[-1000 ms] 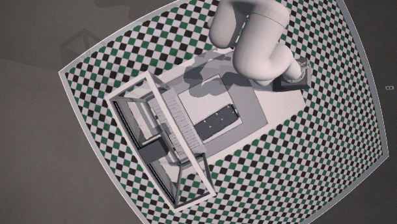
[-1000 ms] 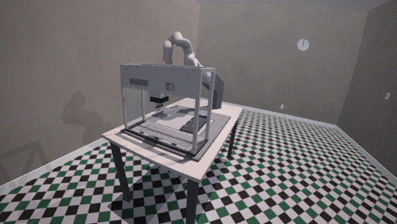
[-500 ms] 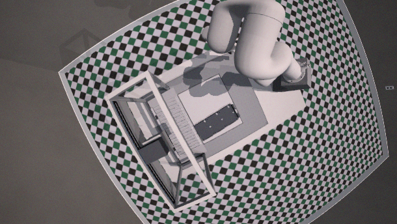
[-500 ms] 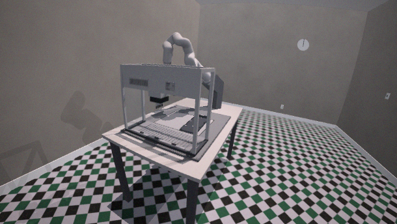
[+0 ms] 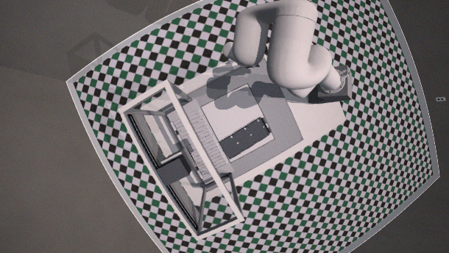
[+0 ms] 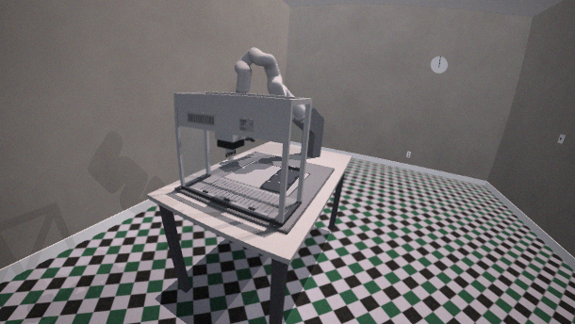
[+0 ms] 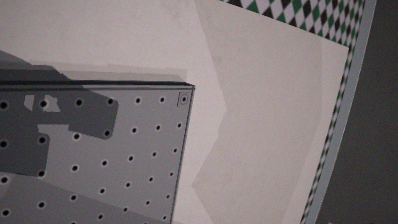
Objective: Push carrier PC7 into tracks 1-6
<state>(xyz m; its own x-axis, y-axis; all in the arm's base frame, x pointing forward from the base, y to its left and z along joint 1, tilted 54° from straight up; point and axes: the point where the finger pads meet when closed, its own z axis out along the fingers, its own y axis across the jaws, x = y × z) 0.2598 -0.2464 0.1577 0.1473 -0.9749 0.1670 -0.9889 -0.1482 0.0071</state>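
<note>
My gripper is now 36 cm to the right of the carrier PC7, 31 cm short of it and 14 cm above it.
</note>
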